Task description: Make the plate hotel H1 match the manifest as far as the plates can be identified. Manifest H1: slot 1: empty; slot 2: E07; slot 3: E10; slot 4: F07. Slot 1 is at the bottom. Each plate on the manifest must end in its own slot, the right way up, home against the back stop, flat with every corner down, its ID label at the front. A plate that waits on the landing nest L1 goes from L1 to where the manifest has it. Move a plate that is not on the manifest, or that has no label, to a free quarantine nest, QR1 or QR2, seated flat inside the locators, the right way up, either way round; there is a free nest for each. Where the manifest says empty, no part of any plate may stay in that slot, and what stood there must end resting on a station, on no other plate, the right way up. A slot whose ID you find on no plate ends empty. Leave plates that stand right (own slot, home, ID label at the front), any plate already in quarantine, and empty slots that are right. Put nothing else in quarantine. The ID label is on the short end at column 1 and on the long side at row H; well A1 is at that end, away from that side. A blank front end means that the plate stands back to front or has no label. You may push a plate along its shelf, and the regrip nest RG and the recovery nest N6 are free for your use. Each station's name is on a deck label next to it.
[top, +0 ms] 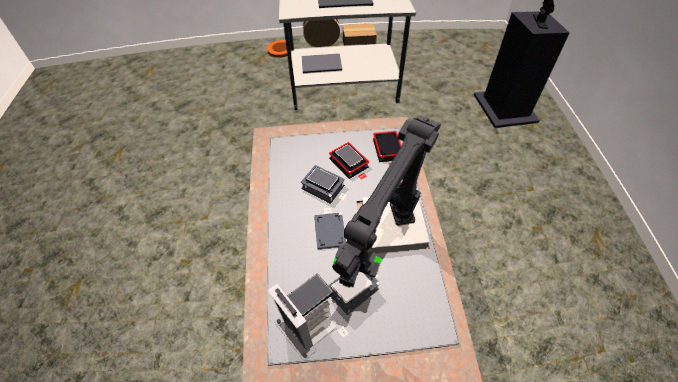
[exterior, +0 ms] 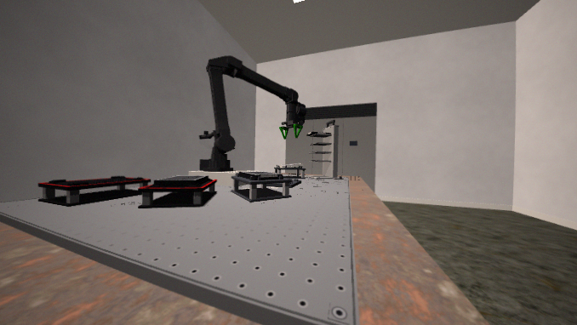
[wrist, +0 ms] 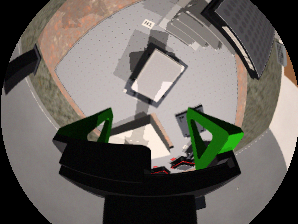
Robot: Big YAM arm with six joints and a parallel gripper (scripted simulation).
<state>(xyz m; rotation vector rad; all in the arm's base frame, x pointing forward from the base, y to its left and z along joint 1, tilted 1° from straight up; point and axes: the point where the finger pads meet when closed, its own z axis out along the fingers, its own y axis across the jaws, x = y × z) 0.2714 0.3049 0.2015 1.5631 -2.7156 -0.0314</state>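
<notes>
Right now the white plate is 17 cm below my hand, 2 cm to the right of it and 1 cm ahead of it. From my hand the other things lie so: plate hotel H1 (23 cm ahead, 11 cm to the left, 9 cm below); then N6 deck label (41 cm to the right, 24 cm below, 4 cm ahead); then H1 deck label (24 cm below, 13 cm to the left, 7 cm ahead).
</notes>
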